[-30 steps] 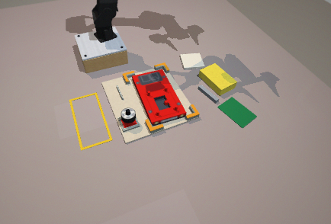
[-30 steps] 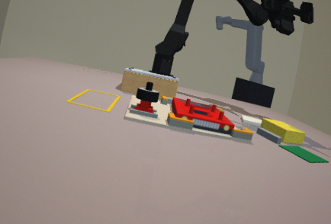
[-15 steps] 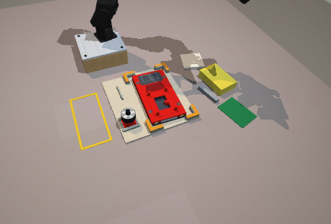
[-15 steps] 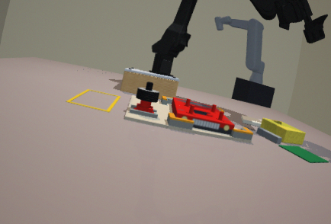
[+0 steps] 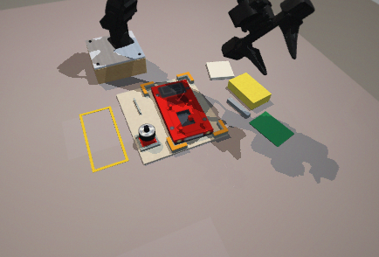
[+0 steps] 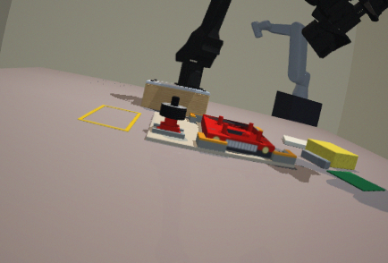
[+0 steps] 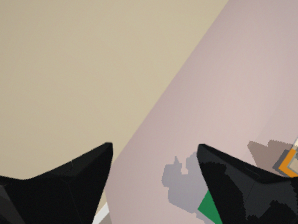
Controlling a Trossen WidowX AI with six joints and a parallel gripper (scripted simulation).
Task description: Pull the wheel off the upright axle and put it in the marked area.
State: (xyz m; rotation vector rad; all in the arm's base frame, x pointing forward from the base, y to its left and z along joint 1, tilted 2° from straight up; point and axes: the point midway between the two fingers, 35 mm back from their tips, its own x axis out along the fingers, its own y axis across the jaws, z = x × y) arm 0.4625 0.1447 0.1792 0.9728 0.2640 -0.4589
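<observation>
Right now my gripper tip is 23 cm to the left of the wheel, 20 cm above it and 14 cm past it. The rest, counted from my gripper tip: green tile: 24 cm below, 7 cm to the left; then yellow block: 23 cm below, 14 cm behind, 10 cm to the left; then grey bar: 23 cm below, 10 cm behind, 4 cm to the left.
</observation>
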